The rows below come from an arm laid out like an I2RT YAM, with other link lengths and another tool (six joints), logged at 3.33 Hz.
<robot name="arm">
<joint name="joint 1" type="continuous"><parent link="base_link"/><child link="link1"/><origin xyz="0 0 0.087" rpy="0 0 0"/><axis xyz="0 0 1"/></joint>
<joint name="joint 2" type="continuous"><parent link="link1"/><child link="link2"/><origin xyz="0.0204 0.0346 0.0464" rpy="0 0 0"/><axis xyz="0 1 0"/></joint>
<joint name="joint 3" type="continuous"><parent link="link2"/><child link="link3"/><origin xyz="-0.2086 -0.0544 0" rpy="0 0 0"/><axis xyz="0 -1 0"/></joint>
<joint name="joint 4" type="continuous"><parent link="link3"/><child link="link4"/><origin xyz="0.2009 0.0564 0.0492" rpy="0 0 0"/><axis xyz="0 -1 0"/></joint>
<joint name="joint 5" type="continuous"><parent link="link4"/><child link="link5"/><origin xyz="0.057 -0.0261 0.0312" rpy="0 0 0"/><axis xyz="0 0 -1"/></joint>
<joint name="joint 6" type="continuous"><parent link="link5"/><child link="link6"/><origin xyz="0.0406 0 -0.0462" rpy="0 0 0"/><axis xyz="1 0 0"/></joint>
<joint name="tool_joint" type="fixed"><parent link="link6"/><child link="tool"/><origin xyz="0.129 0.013 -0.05" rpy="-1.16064 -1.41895 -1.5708"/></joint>
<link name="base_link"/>
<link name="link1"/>
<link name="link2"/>
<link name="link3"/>
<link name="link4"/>
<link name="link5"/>
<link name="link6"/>
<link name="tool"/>
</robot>
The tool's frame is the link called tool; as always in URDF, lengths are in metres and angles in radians. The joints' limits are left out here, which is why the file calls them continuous.
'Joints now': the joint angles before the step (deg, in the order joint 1, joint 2, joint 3, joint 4, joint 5, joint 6). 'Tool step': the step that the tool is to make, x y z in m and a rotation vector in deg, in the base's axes. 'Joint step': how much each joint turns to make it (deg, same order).
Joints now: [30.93, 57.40, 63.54, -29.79, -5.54, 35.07]
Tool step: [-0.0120, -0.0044, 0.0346, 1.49, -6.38, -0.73]
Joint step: [3.35, -4.85, 2.98, -1.68, 4.58, -0.61]
